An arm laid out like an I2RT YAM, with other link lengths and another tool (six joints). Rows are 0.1 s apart.
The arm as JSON. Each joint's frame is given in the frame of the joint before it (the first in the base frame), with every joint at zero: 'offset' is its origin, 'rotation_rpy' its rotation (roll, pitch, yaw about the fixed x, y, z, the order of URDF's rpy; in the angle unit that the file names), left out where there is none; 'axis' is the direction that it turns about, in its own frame. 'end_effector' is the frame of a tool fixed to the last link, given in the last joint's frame.
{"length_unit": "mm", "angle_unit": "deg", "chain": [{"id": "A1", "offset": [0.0, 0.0, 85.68], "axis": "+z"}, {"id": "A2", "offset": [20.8, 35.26, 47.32], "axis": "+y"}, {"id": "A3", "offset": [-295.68, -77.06, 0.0], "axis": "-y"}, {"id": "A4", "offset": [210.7, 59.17, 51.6], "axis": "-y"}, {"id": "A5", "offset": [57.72, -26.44, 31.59], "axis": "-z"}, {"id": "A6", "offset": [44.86, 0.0, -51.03], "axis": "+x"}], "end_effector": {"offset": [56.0, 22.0, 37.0], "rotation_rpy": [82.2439, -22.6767, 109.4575]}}
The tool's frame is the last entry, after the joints.
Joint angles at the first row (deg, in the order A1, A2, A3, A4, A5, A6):
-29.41, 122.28, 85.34, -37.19, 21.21, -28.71
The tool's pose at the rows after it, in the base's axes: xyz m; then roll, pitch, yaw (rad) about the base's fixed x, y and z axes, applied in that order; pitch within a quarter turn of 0, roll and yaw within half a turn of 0:
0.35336 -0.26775 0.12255 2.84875 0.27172 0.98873
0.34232 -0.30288 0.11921 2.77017 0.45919 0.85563
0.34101 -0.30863 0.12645 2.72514 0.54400 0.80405
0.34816 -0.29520 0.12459 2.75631 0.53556 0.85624
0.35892 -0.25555 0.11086 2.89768 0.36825 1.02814
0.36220 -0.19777 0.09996 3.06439 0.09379 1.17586
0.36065 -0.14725 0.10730 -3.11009 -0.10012 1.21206
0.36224 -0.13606 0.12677 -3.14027 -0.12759 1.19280
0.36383 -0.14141 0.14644 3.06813 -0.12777 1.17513
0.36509 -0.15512 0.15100 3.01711 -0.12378 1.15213
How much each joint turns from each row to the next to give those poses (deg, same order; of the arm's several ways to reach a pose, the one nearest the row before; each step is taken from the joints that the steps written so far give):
-3.52, 3.47, 0.00, 6.41, 11.65, 0.00
-1.85, 2.10, 0.00, 5.68, 11.72, 0.02
0.48, -0.15, 0.04, 1.38, 5.57, 0.00
1.74, -0.07, -0.02, -1.47, -0.79, -0.02
2.71, 0.00, 0.00, -6.47, -10.75, -0.02
3.17, -0.02, 0.00, -9.79, -15.74, 0.00
3.74, -1.16, 0.02, -8.72, -10.64, 2.21
1.33, -2.95, 0.00, -1.79, -1.64, 2.66
-0.56, -3.01, 0.00, 1.04, 0.04, 1.01
-1.71, -0.59, -0.02, 2.34, 0.24, -0.04

